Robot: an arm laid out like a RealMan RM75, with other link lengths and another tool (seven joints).
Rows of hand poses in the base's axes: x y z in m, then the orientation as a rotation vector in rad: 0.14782 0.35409 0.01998 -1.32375 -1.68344 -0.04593; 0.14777 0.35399 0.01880 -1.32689 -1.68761 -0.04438; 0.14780 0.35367 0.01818 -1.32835 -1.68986 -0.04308; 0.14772 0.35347 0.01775 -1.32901 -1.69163 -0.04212; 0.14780 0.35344 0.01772 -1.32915 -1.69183 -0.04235; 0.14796 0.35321 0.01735 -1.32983 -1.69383 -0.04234; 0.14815 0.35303 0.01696 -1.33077 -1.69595 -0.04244; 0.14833 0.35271 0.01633 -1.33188 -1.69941 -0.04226; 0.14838 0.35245 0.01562 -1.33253 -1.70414 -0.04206; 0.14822 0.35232 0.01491 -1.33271 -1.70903 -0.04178; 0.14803 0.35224 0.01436 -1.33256 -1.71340 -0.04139; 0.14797 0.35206 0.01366 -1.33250 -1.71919 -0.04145; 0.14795 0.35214 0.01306 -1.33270 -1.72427 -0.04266; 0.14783 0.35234 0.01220 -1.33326 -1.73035 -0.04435; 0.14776 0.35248 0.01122 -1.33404 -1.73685 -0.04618; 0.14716 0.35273 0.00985 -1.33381 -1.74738 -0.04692; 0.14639 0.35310 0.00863 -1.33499 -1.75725 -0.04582; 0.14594 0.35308 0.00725 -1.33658 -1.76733 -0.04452; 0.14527 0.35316 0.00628 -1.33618 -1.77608 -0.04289
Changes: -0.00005 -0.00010 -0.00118 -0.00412 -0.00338 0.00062; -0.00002 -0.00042 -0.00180 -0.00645 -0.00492 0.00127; -0.00010 -0.00062 -0.00223 -0.00795 -0.00603 0.00203; -0.00002 -0.00065 -0.00226 -0.00797 -0.00633 0.00195; 0.00014 -0.00088 -0.00263 -0.00902 -0.00805 0.00243; 0.00033 -0.00106 -0.00302 -0.01021 -0.00999 0.00277; 0.00051 -0.00138 -0.00365 -0.01208 -0.01287 0.00370; 0.00056 -0.00164 -0.00436 -0.01407 -0.01660 0.00545; 0.00040 -0.00177 -0.00507 -0.01586 -0.02028 0.00757; 0.00021 -0.00185 -0.00562 -0.01735 -0.02342 0.00969; 0.00015 -0.00203 -0.00632 -0.01909 -0.02788 0.01218; 0.00013 -0.00195 -0.00692 -0.02014 -0.03238 0.01378; 0.00001 -0.00175 -0.00778 -0.02146 -0.03797 0.01540; -0.00006 -0.00161 -0.00876 -0.02298 -0.04401 0.01702; -0.00066 -0.00136 -0.01013 -0.02577 -0.05238 0.02136; -0.00143 -0.00099 -0.01135 -0.03024 -0.05980 0.02531; -0.00188 -0.00101 -0.01273 -0.03514 -0.06742 0.02918; -0.00255 -0.00093 -0.01370 -0.03859 -0.07332 0.03373
